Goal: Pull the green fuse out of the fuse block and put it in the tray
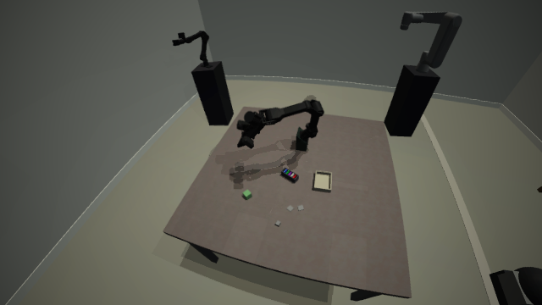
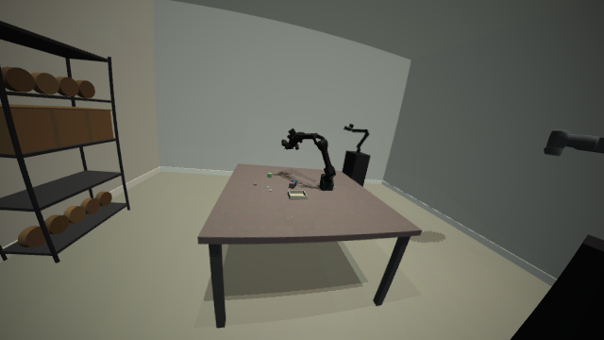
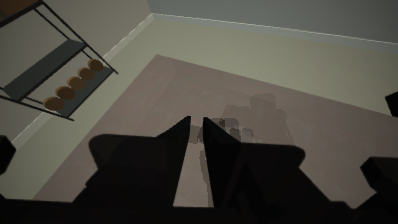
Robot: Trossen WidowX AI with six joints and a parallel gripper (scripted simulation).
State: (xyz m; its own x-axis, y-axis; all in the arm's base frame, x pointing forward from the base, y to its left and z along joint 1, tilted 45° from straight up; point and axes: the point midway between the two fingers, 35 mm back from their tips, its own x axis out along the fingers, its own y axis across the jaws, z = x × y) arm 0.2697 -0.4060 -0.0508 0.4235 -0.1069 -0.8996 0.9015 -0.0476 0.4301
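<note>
My gripper tip is 260 mm to the right of the green fuse, 260 mm above it and 30 mm past it. Also, from my gripper tip: tray (480 mm to the left, 280 mm below, 10 mm ahead).
</note>
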